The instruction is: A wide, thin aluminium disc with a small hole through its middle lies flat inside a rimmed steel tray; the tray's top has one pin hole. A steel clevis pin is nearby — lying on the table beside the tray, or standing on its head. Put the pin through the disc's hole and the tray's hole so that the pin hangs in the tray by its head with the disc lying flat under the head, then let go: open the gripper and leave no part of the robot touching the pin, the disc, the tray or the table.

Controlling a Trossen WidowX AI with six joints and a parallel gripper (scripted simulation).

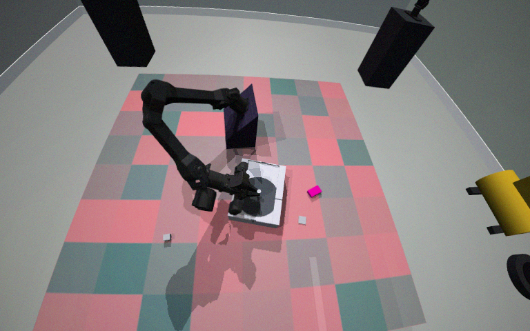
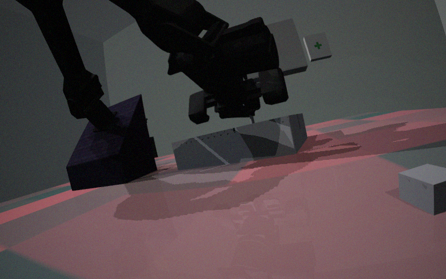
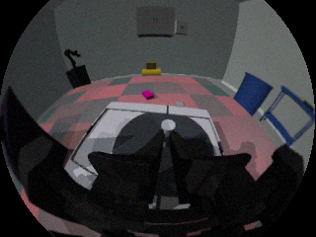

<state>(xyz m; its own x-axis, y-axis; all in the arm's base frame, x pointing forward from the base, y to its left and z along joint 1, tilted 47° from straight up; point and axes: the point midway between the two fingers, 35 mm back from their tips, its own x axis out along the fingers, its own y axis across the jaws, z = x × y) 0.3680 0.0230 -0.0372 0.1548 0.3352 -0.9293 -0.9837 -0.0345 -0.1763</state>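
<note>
Right now my gripper tip is 1 cm to the left of the dark aluminium disc and 2 cm above it. Round my gripper tip: steel clevis pin (1 cm below); grey cube (15 cm ahead, 33 cm to the right, 7 cm below); steel tray (3 cm behind, 4 cm below).
</note>
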